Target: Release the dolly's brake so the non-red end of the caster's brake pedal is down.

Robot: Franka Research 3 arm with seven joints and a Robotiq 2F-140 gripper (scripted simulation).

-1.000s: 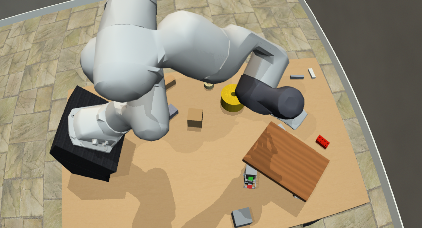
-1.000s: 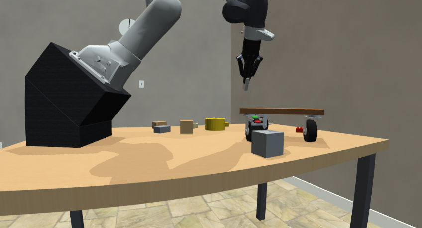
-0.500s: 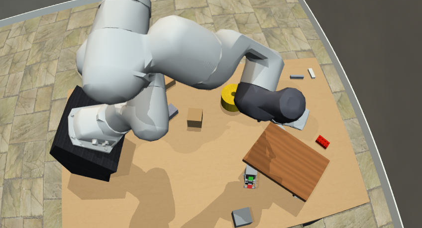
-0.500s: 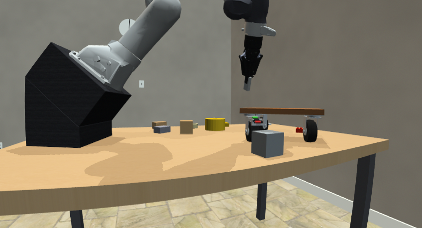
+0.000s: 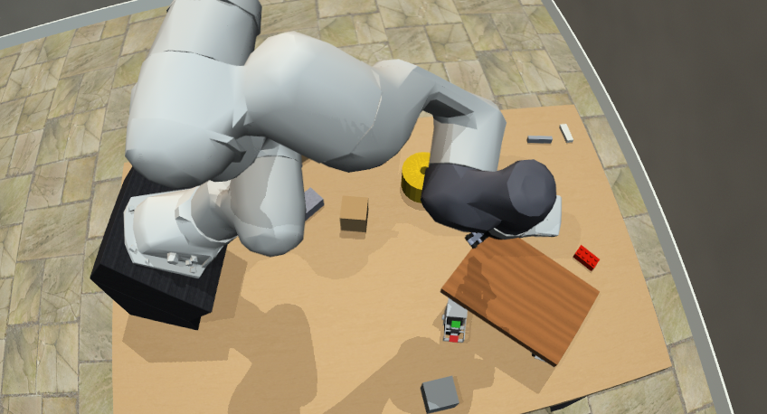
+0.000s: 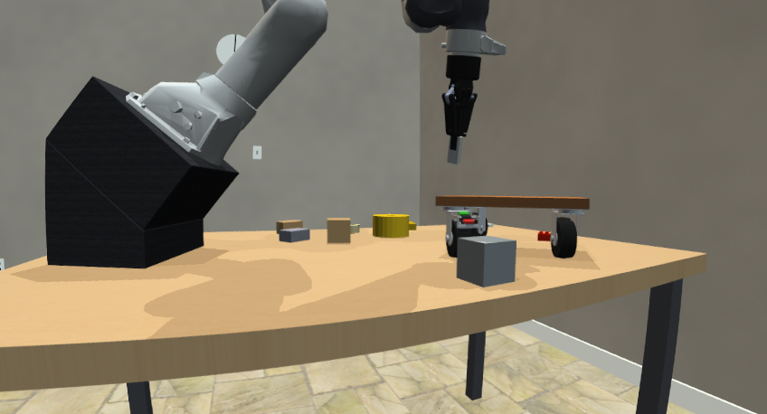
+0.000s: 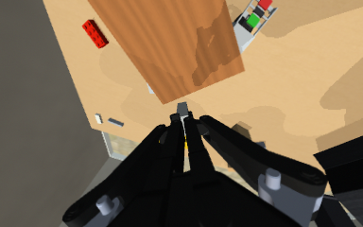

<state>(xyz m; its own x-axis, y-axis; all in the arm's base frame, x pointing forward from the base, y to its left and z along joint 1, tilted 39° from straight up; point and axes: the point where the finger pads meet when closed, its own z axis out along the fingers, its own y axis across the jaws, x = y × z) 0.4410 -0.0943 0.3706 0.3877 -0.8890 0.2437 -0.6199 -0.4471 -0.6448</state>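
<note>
Now: hand 150 mm above the brake pedal, 130 mm to the left of it and 100 mm past it. From my hand the other things lie so: grey cube (240 mm to the right, 200 mm below, 170 mm behind); yellow cylinder (270 mm to the left, 200 mm below); tan cube (240 mm to the left, 200 mm below, 190 mm behind).
</note>
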